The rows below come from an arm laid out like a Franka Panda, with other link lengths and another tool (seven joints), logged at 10 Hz.
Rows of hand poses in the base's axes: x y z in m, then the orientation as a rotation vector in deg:
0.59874, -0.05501, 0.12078, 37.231, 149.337, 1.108
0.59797, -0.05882, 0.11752, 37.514, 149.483, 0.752
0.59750, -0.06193, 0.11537, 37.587, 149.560, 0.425
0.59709, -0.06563, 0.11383, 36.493, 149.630, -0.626
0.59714, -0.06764, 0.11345, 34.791, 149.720, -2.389
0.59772, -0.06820, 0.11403, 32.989, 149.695, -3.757
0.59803, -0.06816, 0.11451, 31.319, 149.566, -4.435
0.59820, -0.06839, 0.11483, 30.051, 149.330, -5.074
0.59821, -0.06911, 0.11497, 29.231, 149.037, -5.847
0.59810, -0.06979, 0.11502, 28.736, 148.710, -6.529
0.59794, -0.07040, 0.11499, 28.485, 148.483, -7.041
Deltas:
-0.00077, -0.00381, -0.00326, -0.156, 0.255, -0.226
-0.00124, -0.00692, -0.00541, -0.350, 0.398, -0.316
-0.00165, -0.01062, -0.00695, -1.289, 0.426, 0.273
-0.00160, -0.01263, -0.00733, -2.839, 0.499, 1.166
-0.00102, -0.01319, -0.00675, -4.160, 0.401, 2.176
-0.00071, -0.01315, -0.00627, -5.003, 0.118, 3.195
-0.00054, -0.01338, -0.00595, -5.757, -0.193, 3.929
-0.00053, -0.01410, -0.00581, -6.522, -0.450, 4.324
-0.00064, -0.01478, -0.00576, -7.165, -0.700, 4.503
-0.00080, -0.01539, -0.00579, -7.618, -0.849, 4.557

